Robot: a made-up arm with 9 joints. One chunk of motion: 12 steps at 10 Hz.
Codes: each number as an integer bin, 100 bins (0 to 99) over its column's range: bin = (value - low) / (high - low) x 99, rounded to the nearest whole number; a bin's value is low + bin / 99 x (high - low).
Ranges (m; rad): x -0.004..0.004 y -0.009..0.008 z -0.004..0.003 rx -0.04..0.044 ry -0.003..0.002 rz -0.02..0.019
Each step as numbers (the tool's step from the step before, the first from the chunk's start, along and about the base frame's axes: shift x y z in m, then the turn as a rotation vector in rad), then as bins.
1 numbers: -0.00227 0.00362 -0.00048 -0.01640 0.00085 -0.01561
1 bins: 21 73 50 28 76 11
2 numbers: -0.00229 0.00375 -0.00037 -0.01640 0.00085 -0.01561
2 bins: 21 74 51 28 76 11
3 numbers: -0.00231 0.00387 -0.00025 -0.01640 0.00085 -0.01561
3 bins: 21 75 53 28 76 11
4 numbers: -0.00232 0.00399 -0.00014 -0.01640 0.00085 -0.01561
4 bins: 21 76 55 28 76 11
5 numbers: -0.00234 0.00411 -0.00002 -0.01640 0.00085 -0.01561
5 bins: 21 76 56 28 76 11
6 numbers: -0.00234 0.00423 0.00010 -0.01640 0.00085 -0.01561
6 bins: 21 77 58 28 76 11
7 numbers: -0.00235 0.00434 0.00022 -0.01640 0.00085 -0.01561
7 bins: 20 78 60 28 76 11
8 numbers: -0.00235 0.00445 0.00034 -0.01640 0.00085 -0.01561
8 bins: 20 78 61 28 76 11
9 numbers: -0.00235 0.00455 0.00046 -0.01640 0.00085 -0.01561
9 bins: 20 79 63 28 76 11
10 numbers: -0.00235 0.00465 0.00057 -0.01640 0.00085 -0.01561
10 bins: 20 79 65 28 76 11
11 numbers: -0.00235 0.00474 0.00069 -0.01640 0.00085 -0.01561
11 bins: 20 80 66 28 76 11
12 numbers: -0.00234 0.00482 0.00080 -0.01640 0.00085 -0.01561
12 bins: 21 80 68 28 76 11
